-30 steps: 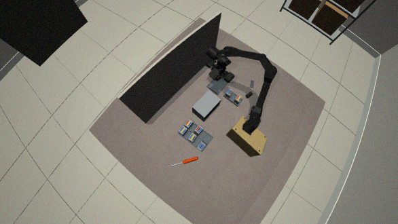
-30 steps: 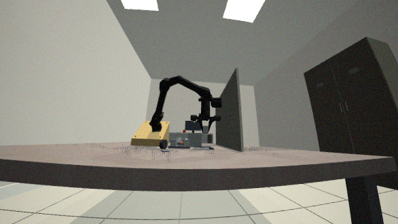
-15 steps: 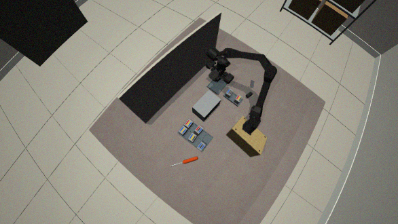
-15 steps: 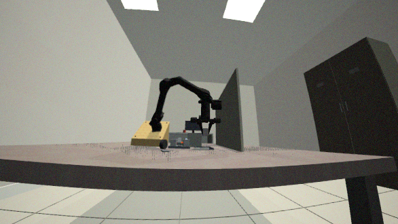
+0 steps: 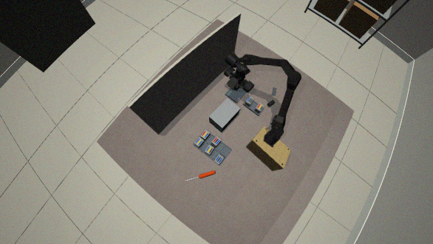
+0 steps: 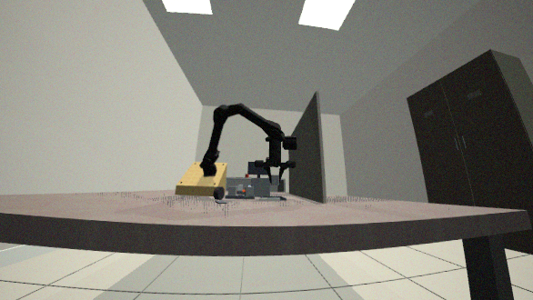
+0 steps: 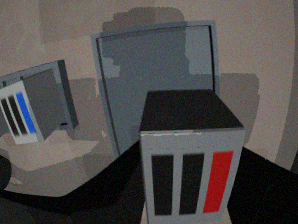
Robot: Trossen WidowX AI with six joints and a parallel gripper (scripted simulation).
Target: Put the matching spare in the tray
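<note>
The flat grey tray lies 1 cm behind my gripper tip and 7 cm below it. From my gripper tip the other things lie so: mounted unit: 4 cm behind, 21 cm to the left, 2 cm below; then tall grey panel: 19 cm ahead, 17 cm to the left, 15 cm above.
</note>
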